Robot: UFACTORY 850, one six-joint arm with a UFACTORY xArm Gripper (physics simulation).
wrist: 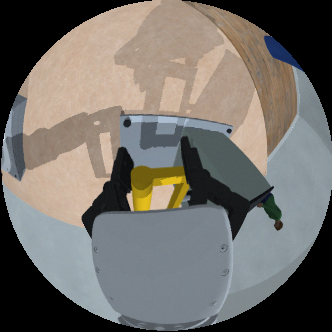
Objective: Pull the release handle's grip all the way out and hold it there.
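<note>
The yellow release handle point(142, 192) is in the middle of the wrist view, a loop with a thick round grip on the left and a thinner bar on the right. My gripper point(154, 149) is shut on the handle, with one black finger against the outer side of the grip and the other against the opposite side of the loop. The handle's lower part is hidden behind the gripper's grey body. A dark grey-green housing point(230, 162) stands to the right of the handle on a pale blue-grey plate point(131, 142) with dark bolts.
A grey metal block point(18, 145) stands at the far left edge on the tan surface point(60, 90). The surface's brown wooden side point(274, 95) curves along the right. A small figure in green point(272, 210) and a dark blue object point(282, 52) show beyond it.
</note>
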